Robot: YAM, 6 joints.
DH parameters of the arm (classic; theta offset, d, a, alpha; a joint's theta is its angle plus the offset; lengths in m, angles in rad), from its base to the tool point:
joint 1: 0 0.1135 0.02 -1.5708
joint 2: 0 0 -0.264 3.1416
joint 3: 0.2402 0 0.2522 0
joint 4: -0.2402 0 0.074 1.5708
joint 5: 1.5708 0 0 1.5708
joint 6: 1.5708 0.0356 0 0
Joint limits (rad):
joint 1: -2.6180..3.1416
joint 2: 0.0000..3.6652
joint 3: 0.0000..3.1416
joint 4: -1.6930..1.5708
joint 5: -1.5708..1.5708
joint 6: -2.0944..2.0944
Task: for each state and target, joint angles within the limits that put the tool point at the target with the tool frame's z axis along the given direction. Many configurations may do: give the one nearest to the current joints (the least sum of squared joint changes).
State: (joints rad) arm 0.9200 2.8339 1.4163 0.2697 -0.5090 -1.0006
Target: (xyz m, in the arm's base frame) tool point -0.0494 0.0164 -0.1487 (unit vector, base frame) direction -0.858 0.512 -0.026
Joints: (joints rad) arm 0.0970 3.5763 0.8202 -0.3532 -0.6348 -1.0006
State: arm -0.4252 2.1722 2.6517 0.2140 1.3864 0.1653
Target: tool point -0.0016 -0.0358 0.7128 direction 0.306 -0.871 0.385
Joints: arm 0.3671 1.6319 3.1393 0.1335 1.1747 0.1653
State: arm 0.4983 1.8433 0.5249 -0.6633 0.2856 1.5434
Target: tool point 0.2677 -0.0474 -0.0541 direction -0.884 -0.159 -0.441
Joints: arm -0.1386 2.7116 1.3424 -1.2955 0.2832 1.5434
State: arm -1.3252 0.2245 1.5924 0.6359 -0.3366 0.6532
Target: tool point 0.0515 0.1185 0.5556 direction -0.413 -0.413 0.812
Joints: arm -2.0320 0.3968 1.5960 -0.2268 0.1871 0.6532
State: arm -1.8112 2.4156 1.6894 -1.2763 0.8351 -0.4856
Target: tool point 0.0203 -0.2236 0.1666 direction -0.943 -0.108 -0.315
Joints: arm -1.3304 1.6330 0.8513 -1.1520 1.2271 -0.4856
